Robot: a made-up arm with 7 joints.
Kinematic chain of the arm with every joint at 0, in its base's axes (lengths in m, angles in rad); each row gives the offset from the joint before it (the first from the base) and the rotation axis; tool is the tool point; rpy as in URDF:
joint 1: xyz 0 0 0.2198 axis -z
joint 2: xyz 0 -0.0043 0.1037 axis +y
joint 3: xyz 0 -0.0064 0.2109 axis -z
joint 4: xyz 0 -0.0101 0.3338 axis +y
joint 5: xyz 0 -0.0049 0.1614 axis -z
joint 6: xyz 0 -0.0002 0.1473 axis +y
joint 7: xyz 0 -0.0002 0.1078 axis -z
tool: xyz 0 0 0 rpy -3.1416 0 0
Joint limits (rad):
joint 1: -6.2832..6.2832
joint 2: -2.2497..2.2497
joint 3: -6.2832..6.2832
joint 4: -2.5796..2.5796
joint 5: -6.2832..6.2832
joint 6: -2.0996..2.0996
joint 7: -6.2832..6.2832
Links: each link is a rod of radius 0.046 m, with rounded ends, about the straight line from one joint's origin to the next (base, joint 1, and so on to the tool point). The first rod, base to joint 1, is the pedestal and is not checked.
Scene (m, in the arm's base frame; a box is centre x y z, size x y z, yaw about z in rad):
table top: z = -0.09
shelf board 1: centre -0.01 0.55 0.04 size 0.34 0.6 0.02 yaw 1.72
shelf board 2: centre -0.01 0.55 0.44 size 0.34 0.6 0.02 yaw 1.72
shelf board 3: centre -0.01 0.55 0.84 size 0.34 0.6 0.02 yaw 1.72
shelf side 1: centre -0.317 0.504 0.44 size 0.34 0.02 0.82 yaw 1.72
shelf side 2: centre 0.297 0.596 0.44 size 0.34 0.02 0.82 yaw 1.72
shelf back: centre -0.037 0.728 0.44 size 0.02 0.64 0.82 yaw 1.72
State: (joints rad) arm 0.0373 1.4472 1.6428 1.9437 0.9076 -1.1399 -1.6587
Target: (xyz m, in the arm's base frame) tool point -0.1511 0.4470 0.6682
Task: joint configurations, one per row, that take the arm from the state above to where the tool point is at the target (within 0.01 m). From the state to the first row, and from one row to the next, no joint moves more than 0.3 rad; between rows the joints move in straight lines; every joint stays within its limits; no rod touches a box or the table.
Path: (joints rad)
1: 0.3351 1.1859 1.9017 2.0302 0.8765 -1.0707 -1.6587
2: 0.6330 0.9247 2.1606 2.1168 0.8454 -1.0015 -1.6587
3: 0.9308 0.6634 2.4194 2.2033 0.8143 -0.9323 -1.6587
4: 1.2287 0.4021 2.6783 2.2899 0.7832 -0.8632 -1.6587
5: 1.5265 0.1409 2.9372 2.3764 0.7521 -0.7940 -1.6587
6: 1.5287 -0.0515 2.9204 2.1815 0.7301 -0.7977 -1.6587
7: 1.5309 -0.2439 2.9037 1.9865 0.7082 -0.8013 -1.6587

